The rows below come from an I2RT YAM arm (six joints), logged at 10 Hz.
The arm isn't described. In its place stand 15 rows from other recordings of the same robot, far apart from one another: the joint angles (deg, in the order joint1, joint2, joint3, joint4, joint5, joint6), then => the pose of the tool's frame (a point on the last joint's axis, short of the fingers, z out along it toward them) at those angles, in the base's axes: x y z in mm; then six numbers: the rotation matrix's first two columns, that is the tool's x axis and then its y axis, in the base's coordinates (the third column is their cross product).
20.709 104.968 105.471 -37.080 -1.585 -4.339 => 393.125 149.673 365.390 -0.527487 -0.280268 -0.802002 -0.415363 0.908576 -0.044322
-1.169 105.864 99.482 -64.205 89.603 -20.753 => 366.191 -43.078 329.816 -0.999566 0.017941 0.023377 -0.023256 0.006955 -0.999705
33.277 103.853 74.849 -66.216 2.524 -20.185 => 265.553 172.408 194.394 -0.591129 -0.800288 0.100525 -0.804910 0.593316 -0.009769
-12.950 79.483 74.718 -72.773 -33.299 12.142 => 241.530 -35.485 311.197 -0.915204 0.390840 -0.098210 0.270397 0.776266 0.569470
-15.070 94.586 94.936 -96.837 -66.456 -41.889 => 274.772 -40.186 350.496 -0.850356 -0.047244 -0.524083 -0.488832 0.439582 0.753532
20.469 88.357 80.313 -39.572 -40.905 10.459 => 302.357 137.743 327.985 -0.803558 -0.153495 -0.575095 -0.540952 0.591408 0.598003
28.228 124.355 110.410 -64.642 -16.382 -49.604 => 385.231 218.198 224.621 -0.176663 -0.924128 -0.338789 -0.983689 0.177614 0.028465
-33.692 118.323 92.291 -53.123 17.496 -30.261 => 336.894 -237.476 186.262 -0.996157 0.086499 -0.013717 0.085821 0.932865 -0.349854
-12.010 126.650 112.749 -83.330 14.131 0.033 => 405.250 -95.098 217.031 -0.970233 0.206977 0.125730 0.172287 0.954789 -0.242270
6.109 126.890 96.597 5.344 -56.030 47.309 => 499.403 83.143 213.265 -0.877643 0.319113 -0.357646 -0.238992 0.355448 0.903626
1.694 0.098 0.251 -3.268 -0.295 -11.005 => 110.221 3.443 168.651 -0.046694 -0.192357 -0.980214 -0.044431 0.980713 -0.190338
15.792 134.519 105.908 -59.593 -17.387 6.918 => 432.335 133.329 129.171 -0.987148 -0.159732 0.004863 -0.150921 0.941837 0.300278
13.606 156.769 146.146 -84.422 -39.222 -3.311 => 486.042 140.801 130.254 -0.959151 -0.278185 0.051412 -0.183902 0.751229 0.633905
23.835 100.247 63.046 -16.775 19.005 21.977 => 335.540 135.562 185.881 -0.763460 0.049543 -0.643952 0.085002 0.996088 -0.024142
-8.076 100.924 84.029 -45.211 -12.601 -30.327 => 370.160 -44.679 262.818 -0.773509 -0.387952 -0.501175 -0.410725 0.909084 -0.069799
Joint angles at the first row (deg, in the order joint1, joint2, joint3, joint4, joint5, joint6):
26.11, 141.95, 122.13, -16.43, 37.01, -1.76
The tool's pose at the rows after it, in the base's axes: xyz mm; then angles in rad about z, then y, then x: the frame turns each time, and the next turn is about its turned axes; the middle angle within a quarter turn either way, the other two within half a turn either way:
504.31 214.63 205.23 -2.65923 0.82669 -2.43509
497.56 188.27 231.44 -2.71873 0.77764 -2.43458
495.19 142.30 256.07 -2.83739 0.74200 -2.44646
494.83 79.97 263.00 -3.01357 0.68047 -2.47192
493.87 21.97 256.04 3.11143 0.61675 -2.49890
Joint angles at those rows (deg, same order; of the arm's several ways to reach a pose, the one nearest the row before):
25.39, 139.07, 122.13, -24.45, 38.81, -1.96
23.18, 135.22, 122.23, -31.83, 39.77, -0.97
18.61, 131.83, 122.89, -39.29, 40.62, 1.15
11.86, 130.37, 123.41, -47.05, 41.12, 4.67
5.23, 130.58, 123.41, -52.18, 40.62, 7.49

